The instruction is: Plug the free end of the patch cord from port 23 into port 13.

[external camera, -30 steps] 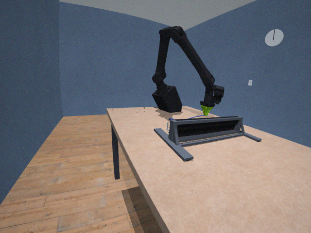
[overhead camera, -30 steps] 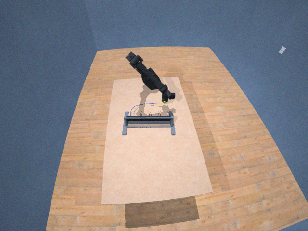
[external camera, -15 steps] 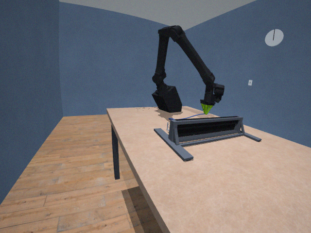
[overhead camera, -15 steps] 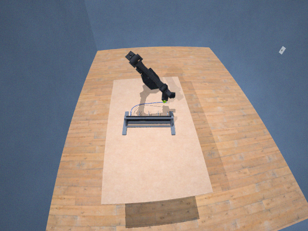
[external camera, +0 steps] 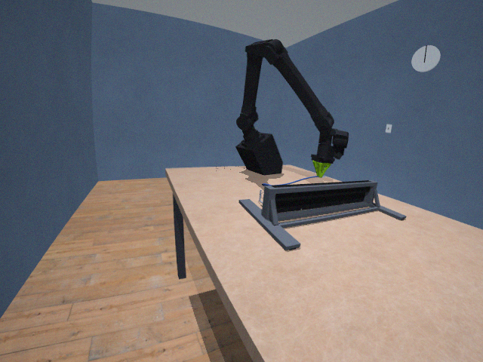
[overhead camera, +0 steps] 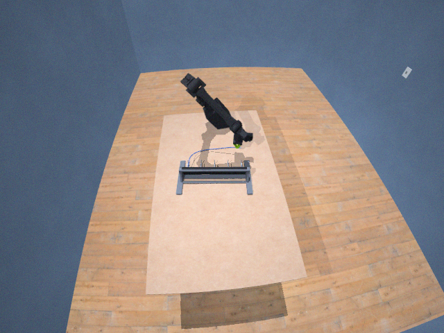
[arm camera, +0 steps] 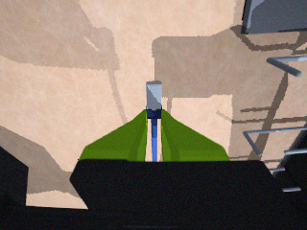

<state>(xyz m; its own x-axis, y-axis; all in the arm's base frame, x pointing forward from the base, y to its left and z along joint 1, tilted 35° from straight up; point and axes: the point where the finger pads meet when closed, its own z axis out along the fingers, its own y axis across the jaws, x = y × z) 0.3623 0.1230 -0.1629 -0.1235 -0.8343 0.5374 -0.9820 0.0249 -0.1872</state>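
Right now my hand is 2 cm to the right of the plug.
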